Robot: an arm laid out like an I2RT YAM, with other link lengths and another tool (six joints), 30 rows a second.
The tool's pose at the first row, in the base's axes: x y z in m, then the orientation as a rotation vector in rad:
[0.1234 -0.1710 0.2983 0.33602 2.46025 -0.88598]
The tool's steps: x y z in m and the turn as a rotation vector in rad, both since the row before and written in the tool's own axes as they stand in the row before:
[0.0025 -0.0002 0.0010 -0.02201 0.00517 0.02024]
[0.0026 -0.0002 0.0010 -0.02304 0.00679 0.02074]
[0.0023 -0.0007 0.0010 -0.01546 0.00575 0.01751]
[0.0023 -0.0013 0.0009 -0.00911 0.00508 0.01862]
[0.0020 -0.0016 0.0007 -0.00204 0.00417 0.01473]
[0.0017 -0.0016 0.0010 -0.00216 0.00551 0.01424]
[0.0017 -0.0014 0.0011 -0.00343 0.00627 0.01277]
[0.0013 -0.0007 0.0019 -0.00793 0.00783 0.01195]
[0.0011 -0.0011 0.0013 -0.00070 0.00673 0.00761]
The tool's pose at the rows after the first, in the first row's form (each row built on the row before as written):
[0.1216 -0.1717 0.2964 0.35526 2.46516 -0.85005]
[0.1197 -0.1723 0.2944 0.37545 2.47120 -0.81254]
[0.1179 -0.1732 0.2928 0.39385 2.47466 -0.78583]
[0.1158 -0.1745 0.2915 0.41549 2.47488 -0.76666]
[0.1137 -0.1759 0.2906 0.43452 2.47356 -0.75800]
[0.1120 -0.1775 0.2896 0.45354 2.47358 -0.74930]
[0.1104 -0.1790 0.2884 0.47068 2.47512 -0.73949]
[0.1097 -0.1804 0.2866 0.48592 2.47948 -0.72414]
[0.1088 -0.1818 0.2855 0.49806 2.48273 -0.71974]

